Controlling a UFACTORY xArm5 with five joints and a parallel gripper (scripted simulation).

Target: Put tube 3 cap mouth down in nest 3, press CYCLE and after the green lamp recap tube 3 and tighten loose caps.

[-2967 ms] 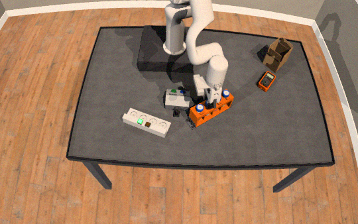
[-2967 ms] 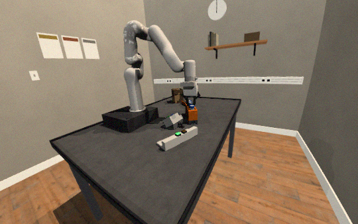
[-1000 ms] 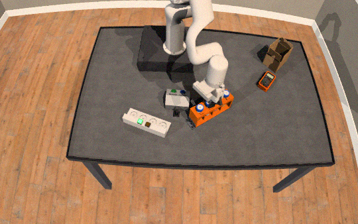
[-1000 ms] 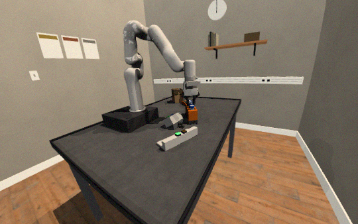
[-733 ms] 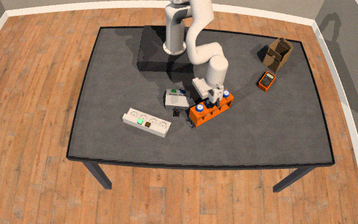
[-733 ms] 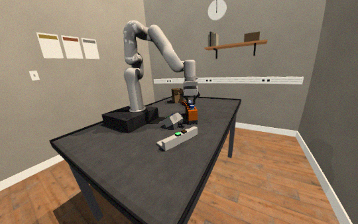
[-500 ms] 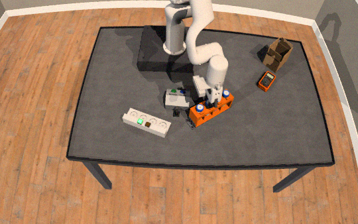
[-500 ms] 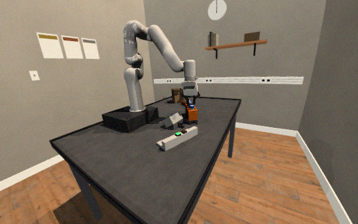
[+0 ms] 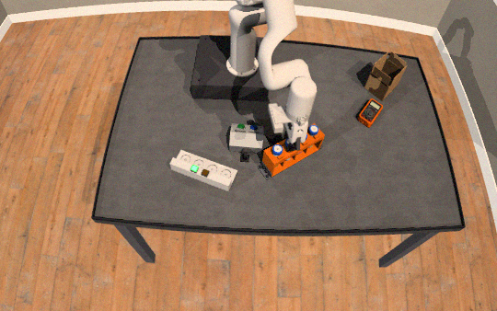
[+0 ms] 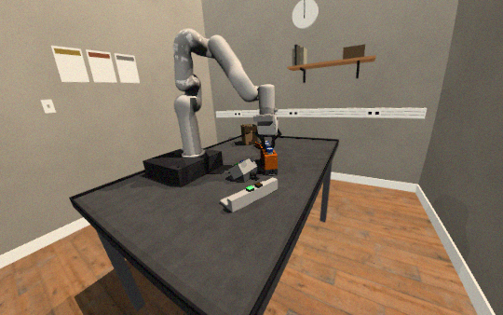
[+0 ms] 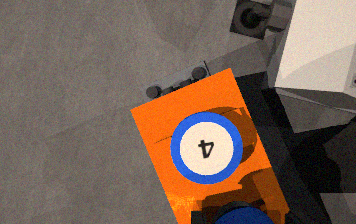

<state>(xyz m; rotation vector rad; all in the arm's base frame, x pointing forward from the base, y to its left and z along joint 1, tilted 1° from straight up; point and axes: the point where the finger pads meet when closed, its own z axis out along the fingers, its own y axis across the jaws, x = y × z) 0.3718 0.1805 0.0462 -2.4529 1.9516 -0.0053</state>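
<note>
Now: the cap 3 1 cm below my hand. From my hand the other things lie so: cap 2: 3 cm behind, 4 cm to the left, 2 cm below; cap 4: 3 cm ahead, 4 cm to the right, 2 cm below; cap 1: 6 cm behind, 8 cm to the left, 2 cm below.
</note>
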